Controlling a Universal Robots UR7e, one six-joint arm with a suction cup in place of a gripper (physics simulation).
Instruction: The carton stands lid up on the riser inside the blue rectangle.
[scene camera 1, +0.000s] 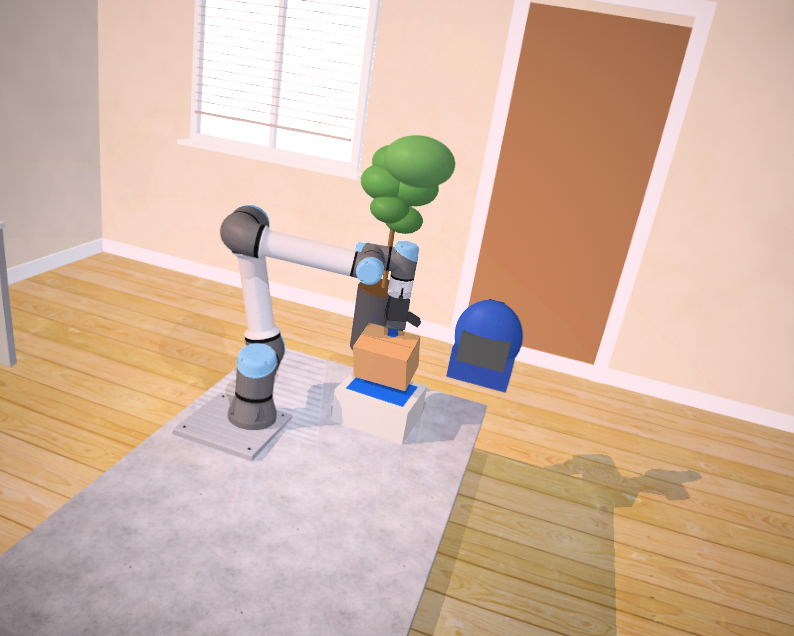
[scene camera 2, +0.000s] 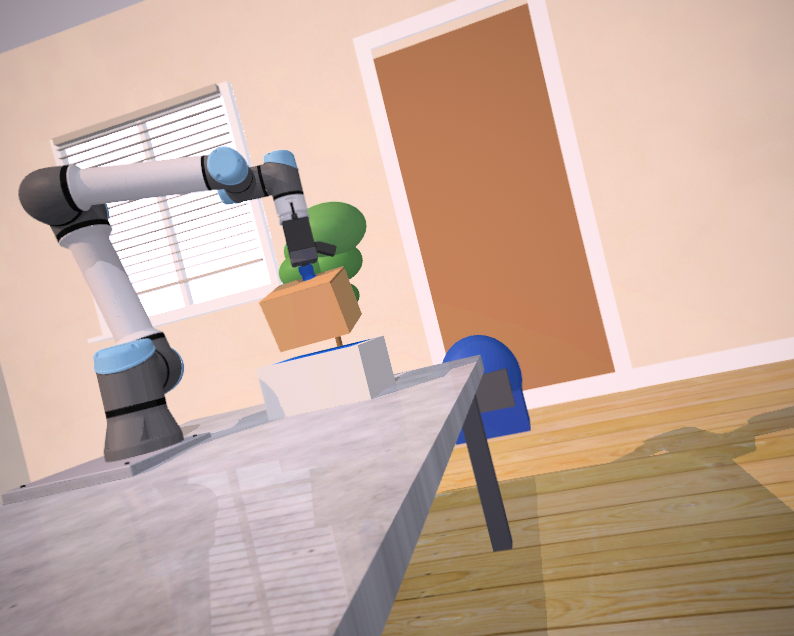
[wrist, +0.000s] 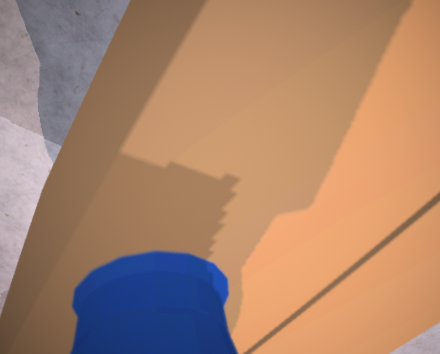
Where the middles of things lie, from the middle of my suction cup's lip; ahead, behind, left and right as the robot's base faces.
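Brown carton (scene camera 2: 299, 313): 9 cm below my suction cup, 2 cm to the right of it. White riser (scene camera 2: 359, 371): 25 cm below my suction cup, 4 cm to the right of it.
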